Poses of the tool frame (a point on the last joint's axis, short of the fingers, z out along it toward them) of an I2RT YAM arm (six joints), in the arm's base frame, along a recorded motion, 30 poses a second.
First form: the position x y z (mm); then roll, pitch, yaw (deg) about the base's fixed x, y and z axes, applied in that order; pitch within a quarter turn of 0, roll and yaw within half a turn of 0.
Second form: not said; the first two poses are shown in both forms.
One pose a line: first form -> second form
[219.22 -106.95 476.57 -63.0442 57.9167 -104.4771] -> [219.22 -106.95 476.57 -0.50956 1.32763 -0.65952]
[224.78 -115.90 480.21 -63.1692 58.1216 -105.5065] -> [224.78 -115.90 480.21 -0.50665 1.33011 -0.67633]
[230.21 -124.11 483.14 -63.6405 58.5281 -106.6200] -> [230.21 -124.11 483.14 -0.50168 1.33686 -0.68994]
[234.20 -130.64 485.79 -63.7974 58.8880 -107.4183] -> [234.20 -130.64 485.79 -0.49630 1.34062 -0.70277]
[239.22 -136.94 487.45 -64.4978 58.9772 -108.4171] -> [239.22 -136.94 487.45 -0.49730 1.34704 -0.70950]
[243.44 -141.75 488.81 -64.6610 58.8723 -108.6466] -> [243.44 -141.75 488.81 -0.49961 1.34771 -0.71056]
